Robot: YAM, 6 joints.
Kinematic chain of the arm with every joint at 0, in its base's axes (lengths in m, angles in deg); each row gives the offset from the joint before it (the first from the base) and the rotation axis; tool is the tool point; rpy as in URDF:
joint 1: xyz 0 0 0.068 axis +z
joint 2: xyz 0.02 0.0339 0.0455 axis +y
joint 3: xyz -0.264 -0.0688 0 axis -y
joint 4: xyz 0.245 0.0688 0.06 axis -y
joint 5: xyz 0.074 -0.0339 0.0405 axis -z
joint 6: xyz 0.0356 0 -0.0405 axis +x
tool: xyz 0 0 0 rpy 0 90 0
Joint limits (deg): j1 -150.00..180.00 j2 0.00..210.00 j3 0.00..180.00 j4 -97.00..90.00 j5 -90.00..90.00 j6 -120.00..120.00
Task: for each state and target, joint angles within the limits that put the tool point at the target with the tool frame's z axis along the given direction. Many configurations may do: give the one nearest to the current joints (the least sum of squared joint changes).
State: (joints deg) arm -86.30 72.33 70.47 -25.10 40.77 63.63
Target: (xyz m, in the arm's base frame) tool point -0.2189 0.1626 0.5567 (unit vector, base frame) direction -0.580 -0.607 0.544
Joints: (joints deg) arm -42.89 22.67 109.28 4.63 57.05 63.63
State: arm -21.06 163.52 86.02 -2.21 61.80 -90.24
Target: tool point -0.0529 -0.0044 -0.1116 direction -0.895 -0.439 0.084
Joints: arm -28.06 203.19 41.70 -26.70 53.91 -90.24
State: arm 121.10 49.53 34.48 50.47 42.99 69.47
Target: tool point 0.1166 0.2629 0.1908 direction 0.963 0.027 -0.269
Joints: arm 72.55 85.92 41.57 3.81 65.56 69.47
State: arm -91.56 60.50 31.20 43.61 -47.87 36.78
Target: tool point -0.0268 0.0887 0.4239 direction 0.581 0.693 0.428
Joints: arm -53.45 13.65 41.19 88.68 -61.52 36.78
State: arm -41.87 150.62 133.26 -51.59 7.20 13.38
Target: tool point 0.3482 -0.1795 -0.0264 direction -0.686 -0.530 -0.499
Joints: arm -23.32 157.52 102.45 -75.03 49.30 13.38
